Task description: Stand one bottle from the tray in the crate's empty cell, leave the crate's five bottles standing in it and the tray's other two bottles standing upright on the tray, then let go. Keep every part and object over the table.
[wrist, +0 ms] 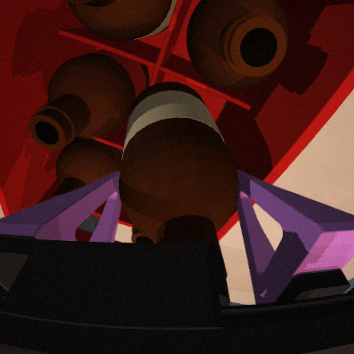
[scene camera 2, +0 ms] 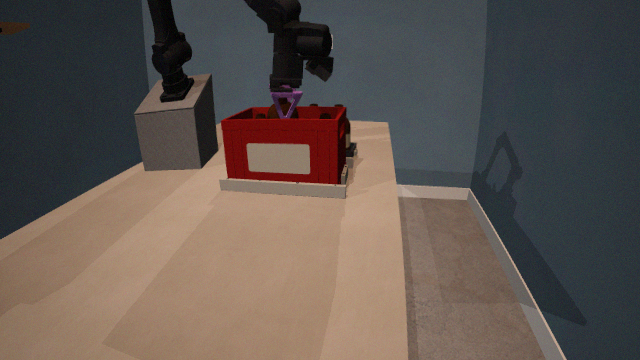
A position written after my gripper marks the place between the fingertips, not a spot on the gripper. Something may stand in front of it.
In view: my gripper (wrist: 178, 178) and a brown bottle (wrist: 177, 182).
